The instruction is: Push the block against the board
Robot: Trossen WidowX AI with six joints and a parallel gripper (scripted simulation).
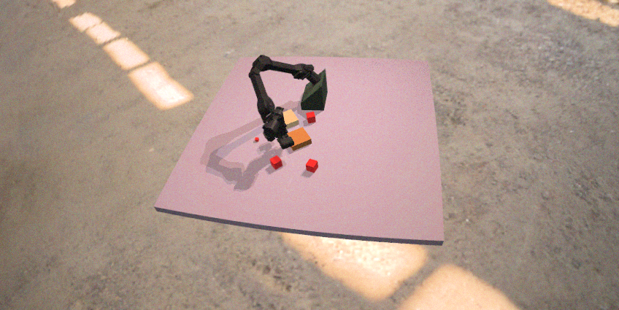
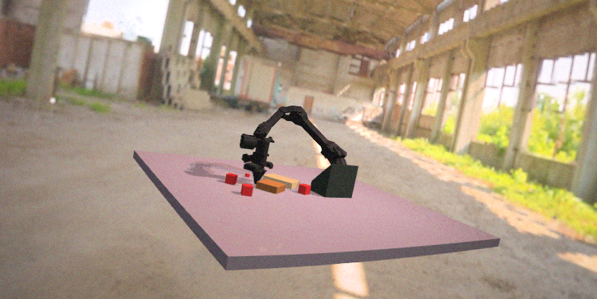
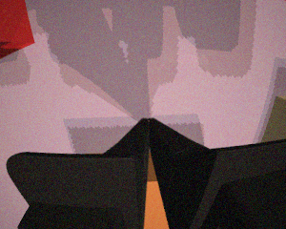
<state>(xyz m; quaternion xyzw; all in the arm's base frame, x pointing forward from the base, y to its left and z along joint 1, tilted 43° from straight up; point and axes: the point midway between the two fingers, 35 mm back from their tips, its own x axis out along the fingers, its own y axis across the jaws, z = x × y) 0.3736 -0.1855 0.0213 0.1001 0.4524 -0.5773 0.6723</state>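
The square block is 40 mm behind my gripper tip, 70 mm to the left of it and 10 mm above it. The rest, counted from my gripper tip: red piece (50 mm behind, 150 mm to the right); then board (170 mm behind, 30 mm to the right, 10 mm above).
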